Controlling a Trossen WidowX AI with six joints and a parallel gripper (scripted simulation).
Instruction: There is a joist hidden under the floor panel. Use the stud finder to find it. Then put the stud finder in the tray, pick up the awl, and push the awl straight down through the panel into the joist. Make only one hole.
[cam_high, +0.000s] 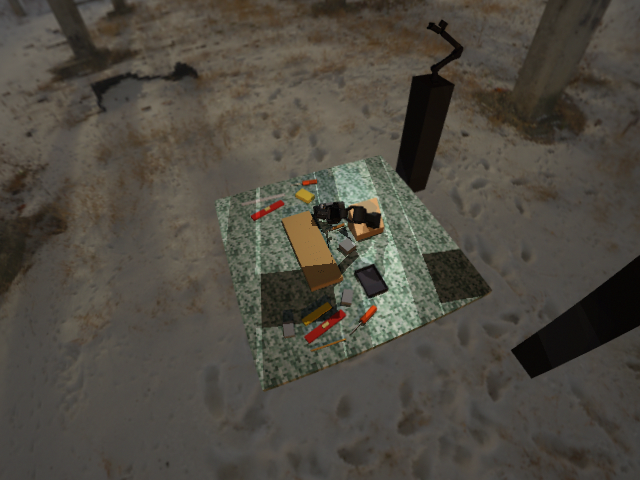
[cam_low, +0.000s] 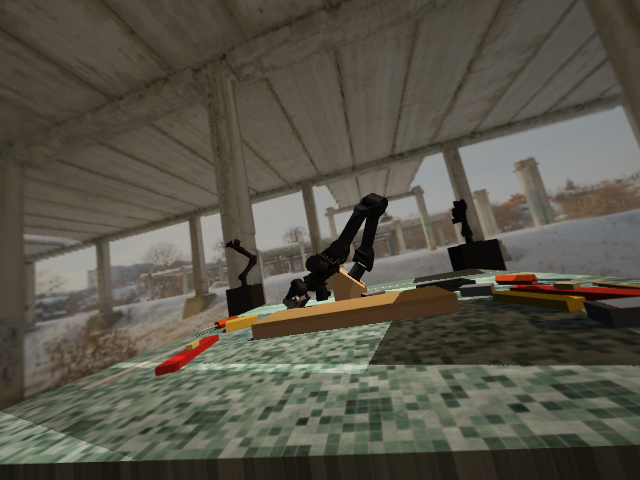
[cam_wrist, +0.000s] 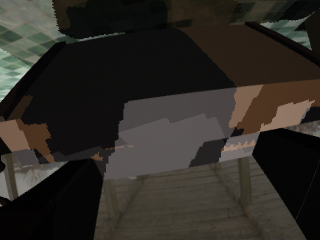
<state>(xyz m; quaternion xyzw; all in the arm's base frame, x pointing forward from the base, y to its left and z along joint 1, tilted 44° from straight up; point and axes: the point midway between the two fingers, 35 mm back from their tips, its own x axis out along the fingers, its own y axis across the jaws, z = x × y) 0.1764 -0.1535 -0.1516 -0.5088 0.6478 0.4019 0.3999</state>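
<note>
Right now my gripper tip is 10 mm short of the stud finder and 10 mm above it. Also, from my gripper tip: yellow block: 70 mm ahead, 180 mm to the right, 60 mm below; then orange-handled awl: 20 mm ahead, 150 mm to the left, 60 mm below; then black tray: 10 mm behind, 560 mm to the left, 60 mm below.
</note>
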